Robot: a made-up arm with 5 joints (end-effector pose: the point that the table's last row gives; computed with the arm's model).
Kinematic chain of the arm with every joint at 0, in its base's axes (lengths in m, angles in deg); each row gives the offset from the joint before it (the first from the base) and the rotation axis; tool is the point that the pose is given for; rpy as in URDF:
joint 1: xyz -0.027 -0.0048 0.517 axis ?
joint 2: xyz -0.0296 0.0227 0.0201 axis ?
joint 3: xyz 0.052 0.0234 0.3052 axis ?
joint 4: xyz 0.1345 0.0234 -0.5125 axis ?
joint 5: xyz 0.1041 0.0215 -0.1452 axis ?
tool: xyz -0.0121 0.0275 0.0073 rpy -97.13 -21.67 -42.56
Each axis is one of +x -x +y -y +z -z.
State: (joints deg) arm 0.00 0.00 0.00 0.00 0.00
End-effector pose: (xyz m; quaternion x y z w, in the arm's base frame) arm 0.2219 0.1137 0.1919 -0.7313 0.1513 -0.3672 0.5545
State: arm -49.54 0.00 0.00 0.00 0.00
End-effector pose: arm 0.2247 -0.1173 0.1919 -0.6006 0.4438 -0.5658 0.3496
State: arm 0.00 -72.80 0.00 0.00 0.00
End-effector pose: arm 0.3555 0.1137 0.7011 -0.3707 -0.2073 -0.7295 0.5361
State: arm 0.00 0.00 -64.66 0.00 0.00
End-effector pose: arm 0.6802 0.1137 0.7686 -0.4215 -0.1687 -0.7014 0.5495
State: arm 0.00 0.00 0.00 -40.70 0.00
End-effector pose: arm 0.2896 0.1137 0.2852 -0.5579 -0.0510 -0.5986 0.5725
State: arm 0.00 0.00 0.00 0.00 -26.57
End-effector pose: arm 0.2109 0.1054 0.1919 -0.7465 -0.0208 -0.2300 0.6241
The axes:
joint 1: +z
joint 2: +y
joint 3: +y
joint 4: +y
joint 5: -z

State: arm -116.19 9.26 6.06 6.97 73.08
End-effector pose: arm 0.0147 -0.1705 0.1244 -0.1793 -0.8289 0.3709 0.3783
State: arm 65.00 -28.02 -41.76 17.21 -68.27
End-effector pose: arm 0.1260 0.5361 0.7550 -0.2290 -0.7982 0.0002 0.5572
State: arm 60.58 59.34 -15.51 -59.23 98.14
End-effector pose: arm -0.0315 0.1889 0.0875 -0.5557 0.4099 -0.5196 0.5031
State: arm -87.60 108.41 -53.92 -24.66 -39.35
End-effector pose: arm 0.0734 0.0965 -0.1739 -0.4997 0.5706 -0.4240 0.4950
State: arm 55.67 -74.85 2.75 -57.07 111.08
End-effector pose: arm 0.0324 0.2460 0.8286 0.2881 0.4751 -0.1906 0.8093
